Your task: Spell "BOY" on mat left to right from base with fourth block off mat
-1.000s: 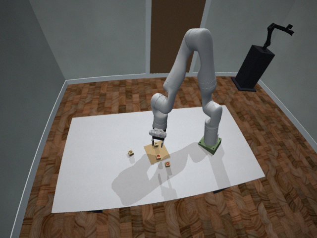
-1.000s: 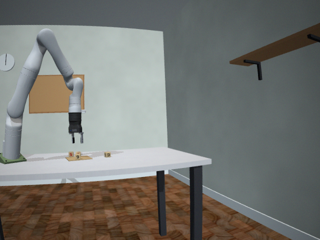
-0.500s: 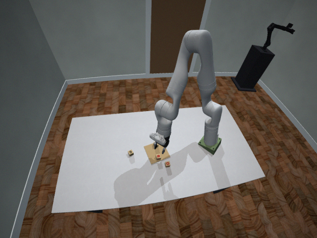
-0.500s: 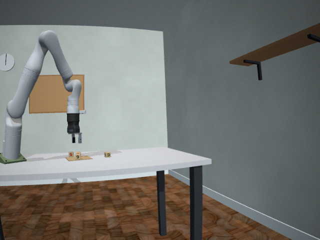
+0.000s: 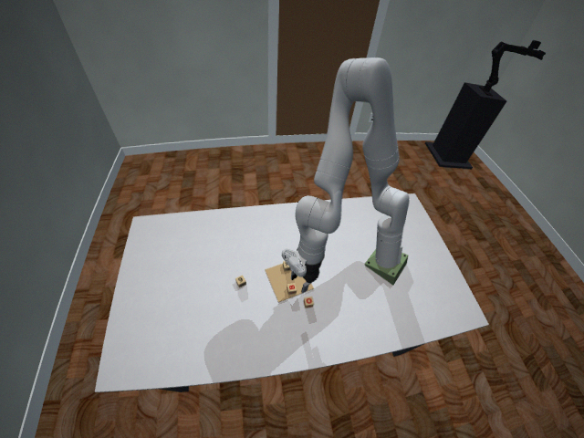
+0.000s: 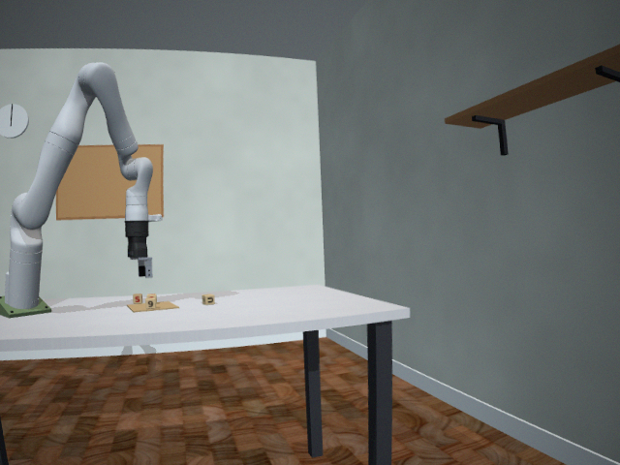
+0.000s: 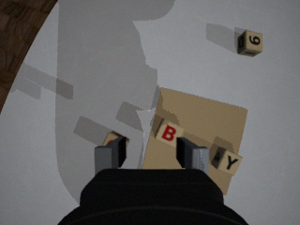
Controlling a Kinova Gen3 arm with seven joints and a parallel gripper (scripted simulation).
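Right now the O block is 9 cm below my hand, 4 cm to the left of it and 4 cm behind it. Also, from my hand: Y block: 11 cm to the right, 9 cm below, 3 cm ahead; tan mat: 10 cm below, 6 cm to the right, 3 cm ahead; B block: 9 cm below, 2 cm ahead, 1 cm to the right.
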